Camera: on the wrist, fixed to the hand. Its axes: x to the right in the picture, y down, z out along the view.
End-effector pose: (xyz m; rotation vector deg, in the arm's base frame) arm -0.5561 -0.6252 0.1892 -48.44 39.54 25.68
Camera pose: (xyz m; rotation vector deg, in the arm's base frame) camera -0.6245 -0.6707 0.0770 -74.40 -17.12 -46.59
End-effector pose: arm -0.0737 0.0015 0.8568 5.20 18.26 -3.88
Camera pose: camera -0.0771 0.0847 0.7454 -24.69 9.56 -89.59
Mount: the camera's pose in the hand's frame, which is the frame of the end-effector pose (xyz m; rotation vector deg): 0.0276 0.0737 -0.1147 -14.33 -9.35 -89.11
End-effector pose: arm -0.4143 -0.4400 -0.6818 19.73 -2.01 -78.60
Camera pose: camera -0.3127 -0.4298 -0.7763 -1.56 19.25 -166.23
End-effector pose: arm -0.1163 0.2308 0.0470 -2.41 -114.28 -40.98
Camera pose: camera -0.0164 0.2272 0.1437 83.31 -101.63 -109.89
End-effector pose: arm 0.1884 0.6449 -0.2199 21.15 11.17 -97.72
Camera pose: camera 0.2724 0.6452 -0.3308 12.68 -36.70 169.99
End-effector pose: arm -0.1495 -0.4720 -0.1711 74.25 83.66 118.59
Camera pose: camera -0.2382 -0.5545 -0.1028 -0.27 74.15 54.53
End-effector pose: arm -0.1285 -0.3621 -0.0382 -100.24 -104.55 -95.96
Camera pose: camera -0.1475 -0.4479 0.0696 4.43 108.34 63.70
